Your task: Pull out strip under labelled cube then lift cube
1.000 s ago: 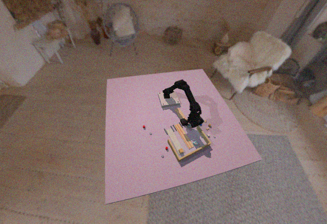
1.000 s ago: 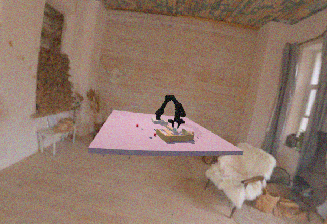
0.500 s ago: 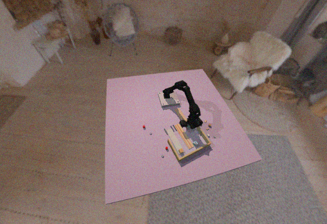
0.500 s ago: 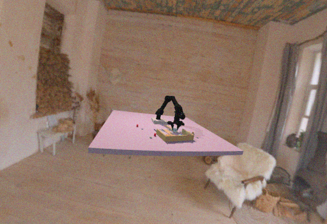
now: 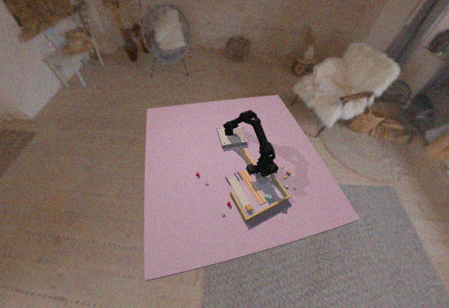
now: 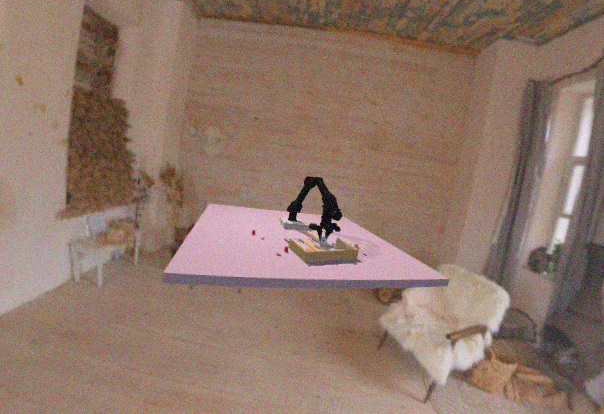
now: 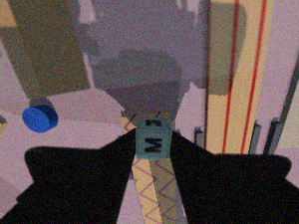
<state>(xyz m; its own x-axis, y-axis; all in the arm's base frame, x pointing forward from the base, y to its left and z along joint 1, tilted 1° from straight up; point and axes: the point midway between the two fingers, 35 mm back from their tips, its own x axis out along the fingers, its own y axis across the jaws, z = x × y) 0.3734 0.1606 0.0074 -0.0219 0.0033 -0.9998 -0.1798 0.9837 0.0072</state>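
Now: gripper tip 20 mm past the blue disc, 130 mm to the right of it and 10 mm above it.
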